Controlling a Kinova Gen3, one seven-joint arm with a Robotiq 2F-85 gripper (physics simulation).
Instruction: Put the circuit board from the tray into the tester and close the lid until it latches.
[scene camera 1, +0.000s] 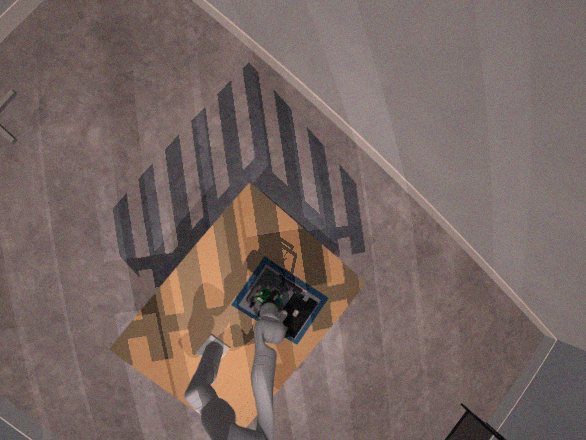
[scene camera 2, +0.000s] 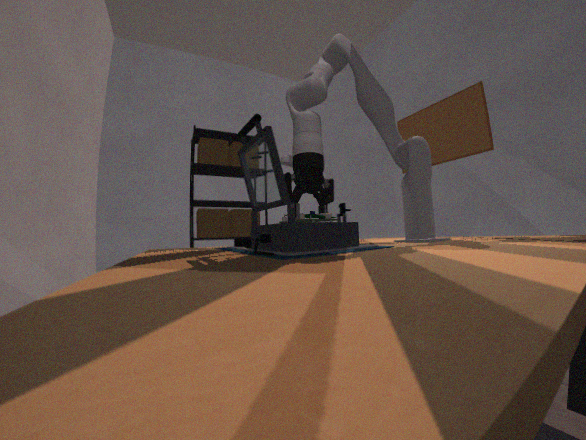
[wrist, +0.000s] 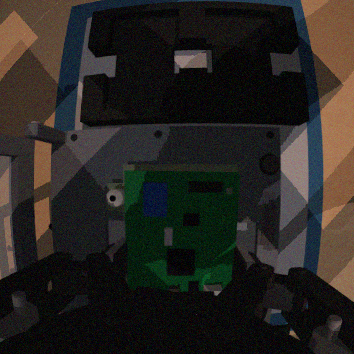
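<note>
The green circuit board is held by its two sides in my gripper, which points down over the tester, a dark grey box. The board is at the top of the tester, over its pale nest; the wrist view shows a thin strip of the nest past the board's far edge. Whether the board touches the nest is hard to tell. The tester's lid, an open frame, stands raised beside the board. The black tray beside the tester holds no board.
A white round knob is close to the board's left edge in the wrist view. A blue-edged mat lies under tester and tray on the wooden table. A shelf rack stands behind.
</note>
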